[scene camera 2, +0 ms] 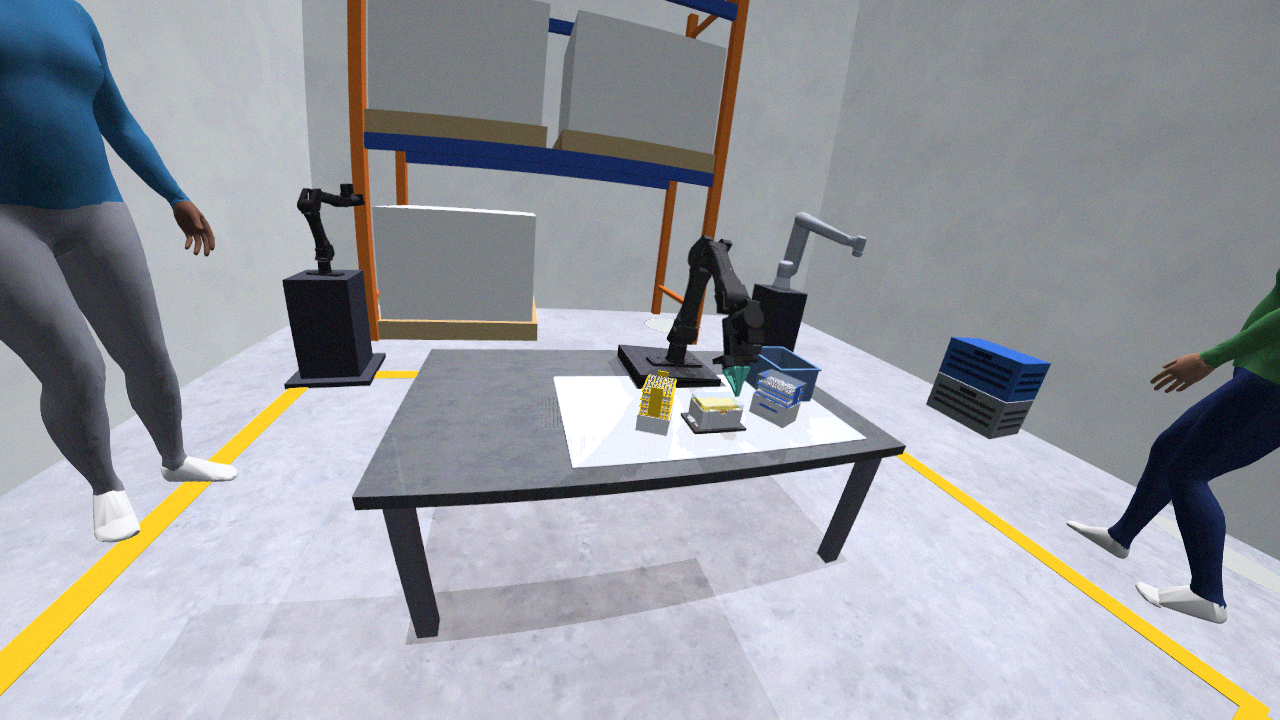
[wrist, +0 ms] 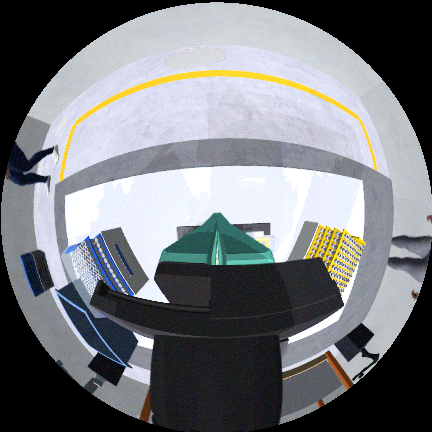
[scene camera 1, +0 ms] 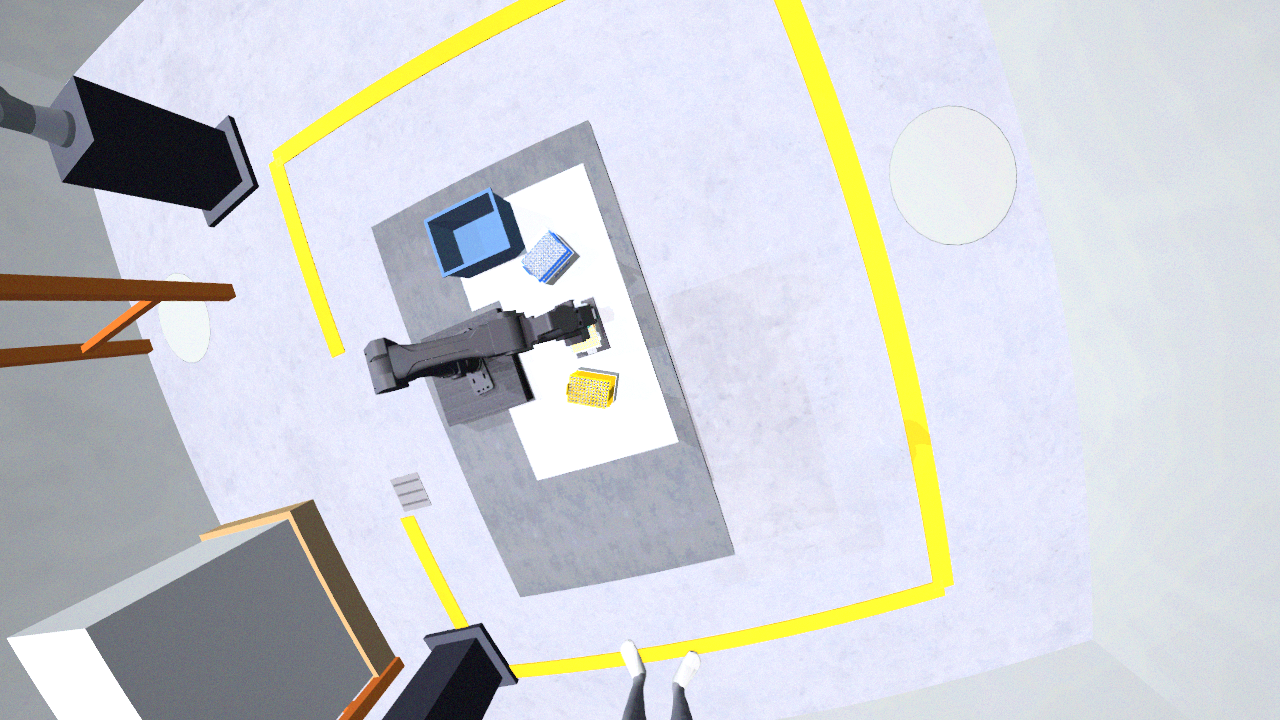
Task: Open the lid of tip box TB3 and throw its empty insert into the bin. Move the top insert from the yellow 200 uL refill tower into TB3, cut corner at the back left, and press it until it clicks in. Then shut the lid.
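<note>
The tip box TB3 [scene camera 1: 586, 341] [scene camera 2: 715, 412] stands on its dark base near the middle of the white mat. Its yellow insert shows through the clear lid, which looks shut. My gripper [scene camera 2: 737, 392] [wrist: 216, 218] is shut and empty, its green fingers pointing down close to the right end of the box in scene camera 2. Whether the tips touch the lid is unclear. In the wrist view the fingers cover most of the box. The yellow refill tower [scene camera 1: 590, 389] [scene camera 2: 657, 399] [wrist: 336, 248] stands left of the box in scene camera 2. The blue bin [scene camera 1: 480, 240] [wrist: 102, 327] stands at the back right.
A blue refill tower [scene camera 1: 547, 257] [scene camera 2: 776, 395] [wrist: 102, 261] stands between the box and the bin. The white mat [scene camera 1: 608, 437] [scene camera 2: 617, 447] lies on the grey table [scene camera 1: 626, 528] [scene camera 2: 456, 438]. Two people, partly in view, stand beyond the table's ends in scene camera 2.
</note>
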